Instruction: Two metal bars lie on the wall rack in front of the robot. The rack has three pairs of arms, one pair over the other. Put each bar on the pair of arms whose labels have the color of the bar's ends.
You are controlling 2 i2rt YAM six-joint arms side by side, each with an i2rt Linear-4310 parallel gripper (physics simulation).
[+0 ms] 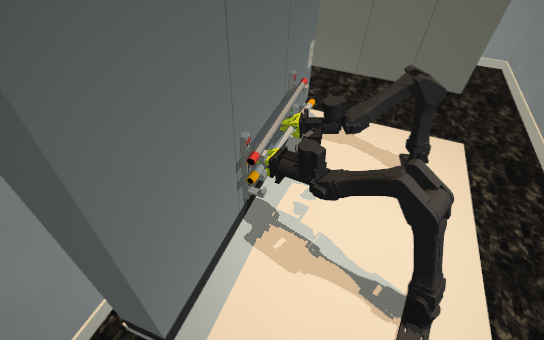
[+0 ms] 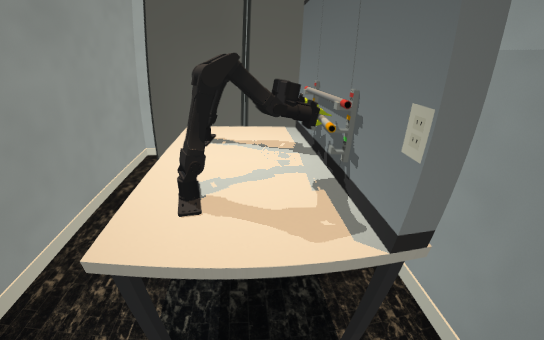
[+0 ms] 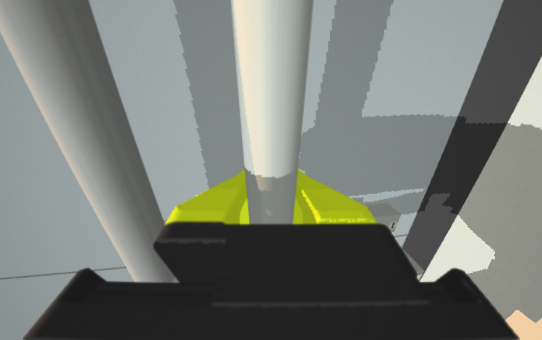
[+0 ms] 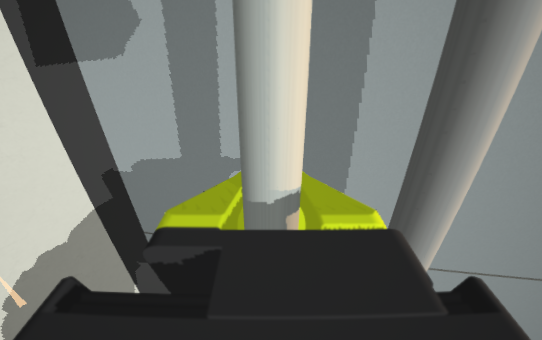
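Where they show: right gripper, fingertip midpoint: point(image 2: 330, 118); left arm's base at its link origin: point(image 1: 416, 316) point(image 2: 205, 140); right arm's base at its link origin: point(image 1: 411, 171) point(image 2: 189, 197).
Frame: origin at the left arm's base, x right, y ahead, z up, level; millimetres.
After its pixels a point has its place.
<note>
The red-ended bar point(image 1: 278, 120) @(x 195, y 558, z 317 mm) point(image 2: 325, 96) @(x 320, y 571, z 308 mm) point(image 3: 92, 125) @(x 156, y 547, z 298 mm) point(image 4: 460, 125) @(x 261, y 563, z 300 mm) lies on the top arms of the wall rack point(image 1: 245, 142) point(image 2: 354, 115), by the red labels. The orange-ended bar point(image 1: 286, 137) @(x 228, y 541, z 237 mm) point(image 2: 327, 124) @(x 475, y 558, z 236 mm) point(image 3: 272, 100) @(x 165, y 534, z 232 mm) point(image 4: 272, 100) @(x 254, y 541, z 232 mm) is lower and farther out from the wall, near the height of the middle arms, by the orange label point(image 2: 348, 118) @(x 449, y 631, z 257 mm). Its near end shows at the middle arm's tip; contact is unclear. My left gripper point(image 1: 271, 157) point(image 3: 271, 169) @(x 104, y 585, z 225 mm) and right gripper point(image 1: 292, 125) point(image 4: 272, 207) @(x 296, y 603, z 221 mm) are both shut on this bar, which is roughly level.
The lowest arms, by the green label point(image 2: 345, 139) @(x 451, y 632, z 184 mm), are below the held bar. The table point(image 1: 260, 300) @(x -184, y 385, z 0 mm) point(image 2: 225, 245) @(x 783, y 294, z 0 mm) meets the wall under the rack. An outlet plate point(image 2: 419, 132) @(x 753, y 700, z 303 mm) is on the wall. The red-ended bar is close above both grippers.
</note>
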